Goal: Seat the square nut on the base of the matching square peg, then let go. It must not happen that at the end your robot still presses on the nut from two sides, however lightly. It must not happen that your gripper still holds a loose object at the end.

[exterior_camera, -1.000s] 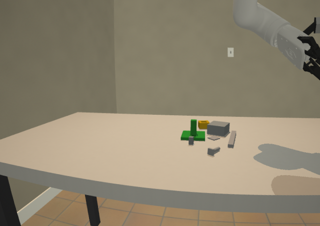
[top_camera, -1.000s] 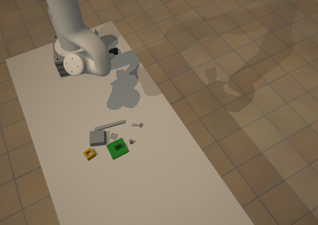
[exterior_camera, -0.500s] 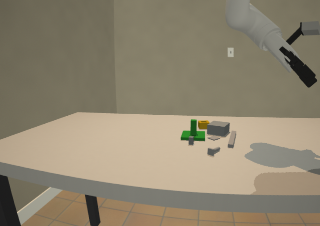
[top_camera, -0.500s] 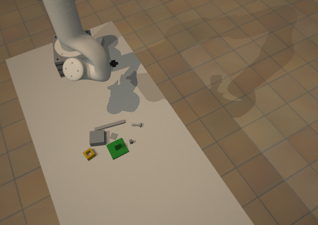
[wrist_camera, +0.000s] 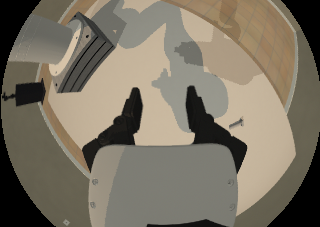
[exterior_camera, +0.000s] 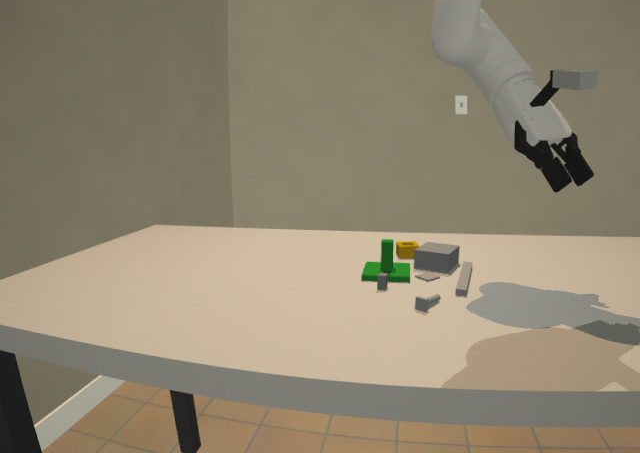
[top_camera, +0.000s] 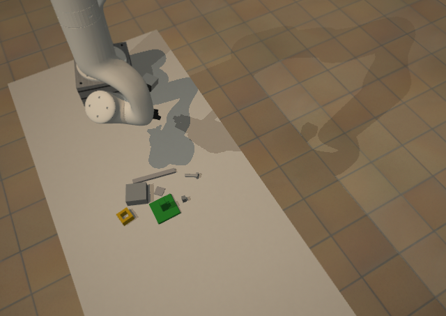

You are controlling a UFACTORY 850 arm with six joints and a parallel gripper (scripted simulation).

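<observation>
My hand is 27 cm short of the cube, 17 cm above it and 4 cm to the right of it. The rest, counted from my hand: bolt 19 cm ahead, 18 cm below, 10 cm to the left; grey bar 18 cm below, 15 cm ahead, 3 cm to the right; flat tile 21 cm ahead, 18 cm below, 3 cm to the right.
</observation>
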